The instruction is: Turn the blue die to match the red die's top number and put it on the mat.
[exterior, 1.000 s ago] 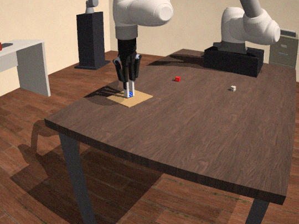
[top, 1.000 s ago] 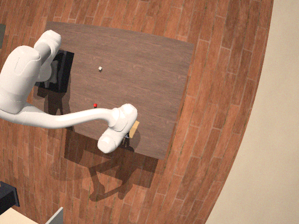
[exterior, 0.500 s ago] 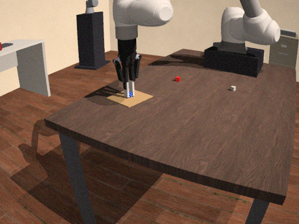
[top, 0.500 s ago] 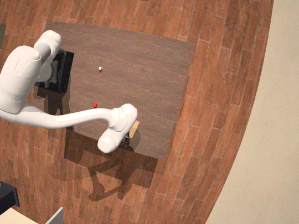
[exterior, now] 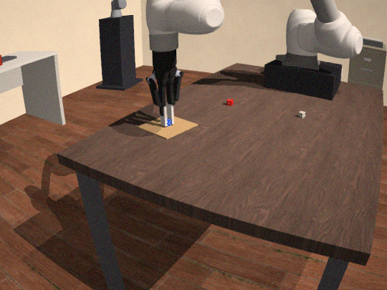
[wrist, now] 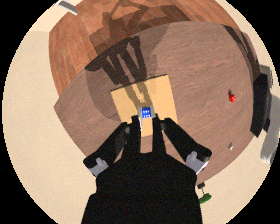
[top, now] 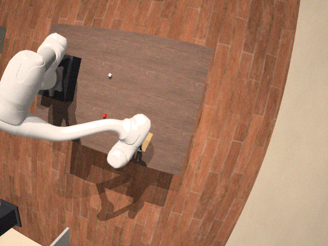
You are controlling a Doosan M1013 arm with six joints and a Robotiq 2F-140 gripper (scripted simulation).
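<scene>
Now: the blue die 3 cm below my hand. Also, from my hand: white die: 41 cm to the left, 25 cm behind, 3 cm below; tan mat: 4 cm below; red die: 27 cm behind, 13 cm to the left, 3 cm below.
</scene>
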